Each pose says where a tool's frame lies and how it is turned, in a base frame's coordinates. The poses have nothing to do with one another.
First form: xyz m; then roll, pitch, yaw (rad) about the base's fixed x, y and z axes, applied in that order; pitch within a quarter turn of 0, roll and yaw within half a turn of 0.
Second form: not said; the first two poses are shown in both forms.
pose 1, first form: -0.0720, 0.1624, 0.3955, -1.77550, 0.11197, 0.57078
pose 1, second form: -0.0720, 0.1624, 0.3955, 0.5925, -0.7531, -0.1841, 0.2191
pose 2, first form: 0.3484, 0.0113, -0.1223, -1.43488, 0.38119, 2.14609
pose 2, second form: 0.3484, 0.0113, -0.1223, 0.2438, -0.4336, -0.4991, 0.7095
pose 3, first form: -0.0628, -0.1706, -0.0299, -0.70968, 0.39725, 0.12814
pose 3, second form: -0.0628, -0.1706, -0.0299, 0.9130, -0.3518, 0.1628, 0.1273
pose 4, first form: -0.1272, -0.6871, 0.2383, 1.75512, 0.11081, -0.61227
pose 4, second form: -0.1272, -0.6871, 0.2383, 0.5955, 0.7430, -0.1977, -0.2329
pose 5, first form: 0.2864, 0.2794, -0.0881, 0.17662, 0.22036, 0.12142
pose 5, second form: 0.2864, 0.2794, -0.0881, 0.9888, 0.0809, 0.1146, 0.0504
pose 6, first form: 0.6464, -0.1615, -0.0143, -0.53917, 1.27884, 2.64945
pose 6, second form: 0.6464, -0.1615, -0.0143, 0.0343, -0.6099, -0.0672, 0.7889
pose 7, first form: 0.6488, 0.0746, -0.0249, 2.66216, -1.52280, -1.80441
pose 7, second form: 0.6488, 0.0746, -0.0249, 0.6324, 0.3073, -0.6533, 0.2806
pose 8, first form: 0.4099, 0.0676, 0.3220, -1.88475, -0.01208, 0.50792
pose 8, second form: 0.4099, 0.0676, 0.3220, 0.5702, -0.7821, -0.2067, 0.1430
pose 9, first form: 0.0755, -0.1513, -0.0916, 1.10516, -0.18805, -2.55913
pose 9, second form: 0.0755, -0.1513, -0.0916, 0.2905, 0.0735, -0.5235, -0.7976
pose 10, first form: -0.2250, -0.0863, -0.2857, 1.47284, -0.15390, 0.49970
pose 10, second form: -0.2250, -0.0863, -0.2857, 0.7030, 0.6629, 0.1104, 0.2327
